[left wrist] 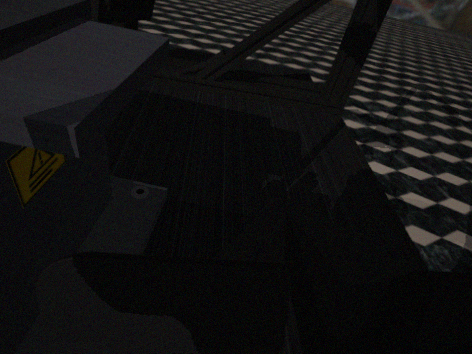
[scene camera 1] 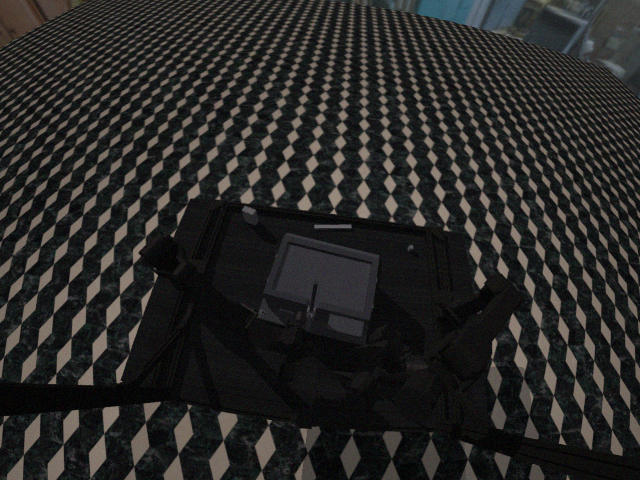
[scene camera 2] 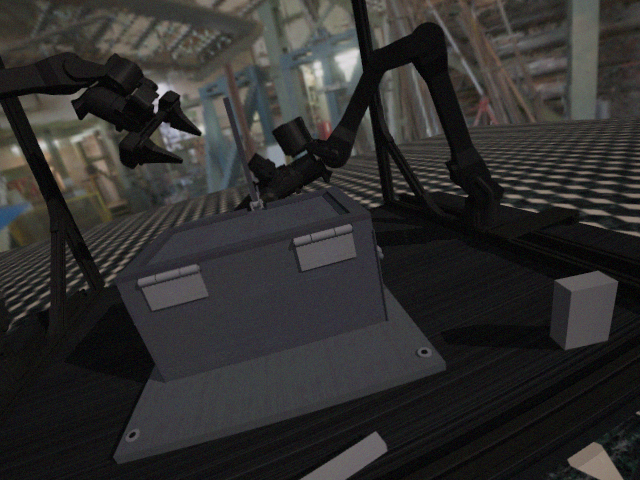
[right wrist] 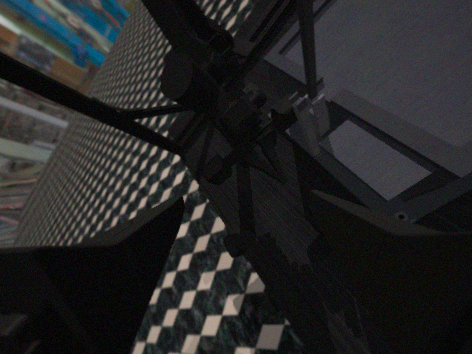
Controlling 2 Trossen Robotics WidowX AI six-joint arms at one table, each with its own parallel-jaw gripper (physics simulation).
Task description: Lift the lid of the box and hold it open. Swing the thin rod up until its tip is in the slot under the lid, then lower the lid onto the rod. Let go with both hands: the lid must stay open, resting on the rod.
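Frame: origin at the left arm's base, x right, y down, z ahead, level; millimetres.
Seen in the pictures: left gripper, fingertip midpoint: [left wrist: 281, 210] [scene camera 1: 322, 354] [right wrist: 285, 182]; right gripper, fingertip midpoint: [scene camera 1: 346, 360] [scene camera 2: 192, 147] [right wrist: 245, 199]; left arm's base, link origin: [scene camera 2: 483, 223] [right wrist: 232, 67]; right arm's base, link origin: [scene camera 1: 443, 316] [scene camera 2: 3, 383].
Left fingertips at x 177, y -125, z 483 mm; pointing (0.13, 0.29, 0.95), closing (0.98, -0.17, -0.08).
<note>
Offsets run from my left fingertips to a thing's top centre.
The grey box [scene camera 2: 261, 290] [scene camera 1: 323, 281] stands on its flat baseplate [scene camera 2: 270, 390] [left wrist: 126, 221], hinges facing scene camera 2. Its lid {dy -20, dx -220, dz -21 mm} [scene camera 2: 256, 226] [right wrist: 368, 53] lies down on the box. The thin rod {dy -209, dx -120, dz -44 mm} [scene camera 2: 239, 143] [scene camera 1: 313, 296] [right wrist: 308, 53] stands about upright from its bracket at the box's front edge. My left gripper [scene camera 2: 257, 183] is shut and empty, right beside the rod's foot. My right gripper [scene camera 2: 170, 135] is open and empty, hanging high above and off to the side of the box.
A white strip {dy +134, dx -503, dz +0 mm} [scene camera 2: 347, 457] [scene camera 1: 332, 227] lies on the dark table behind the box. A pale block {dy +68, dx -486, dz -330 mm} [scene camera 1: 249, 215] [scene camera 2: 555, 310] stands at the table's back corner. Black frame posts [scene camera 2: 370, 95] rise behind the left arm.
</note>
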